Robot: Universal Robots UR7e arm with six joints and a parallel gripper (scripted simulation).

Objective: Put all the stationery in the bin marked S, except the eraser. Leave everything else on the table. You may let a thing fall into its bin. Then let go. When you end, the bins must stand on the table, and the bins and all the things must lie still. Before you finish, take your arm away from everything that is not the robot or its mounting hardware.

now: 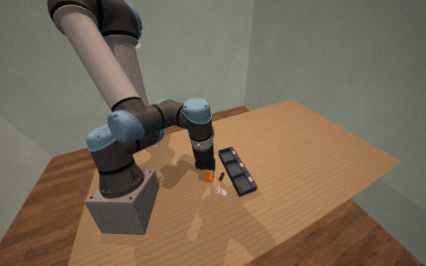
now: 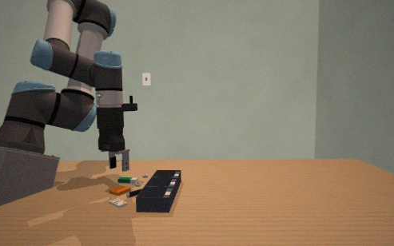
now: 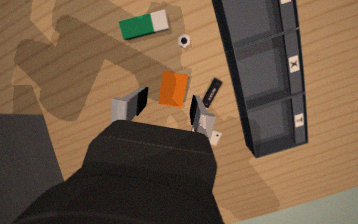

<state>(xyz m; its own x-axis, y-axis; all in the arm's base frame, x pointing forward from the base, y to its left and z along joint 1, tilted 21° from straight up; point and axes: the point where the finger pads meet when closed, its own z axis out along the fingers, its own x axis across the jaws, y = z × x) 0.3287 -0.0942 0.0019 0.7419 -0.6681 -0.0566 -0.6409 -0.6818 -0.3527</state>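
Right now the orange block is 8 cm below my hand. From my hand the other things lie so: white flat piece (1 cm ahead, 10 cm to the right, 8 cm below); black stick (5 cm ahead, 4 cm to the right, 8 cm below); green-and-white stick (2 cm ahead, 10 cm to the left, 8 cm below).
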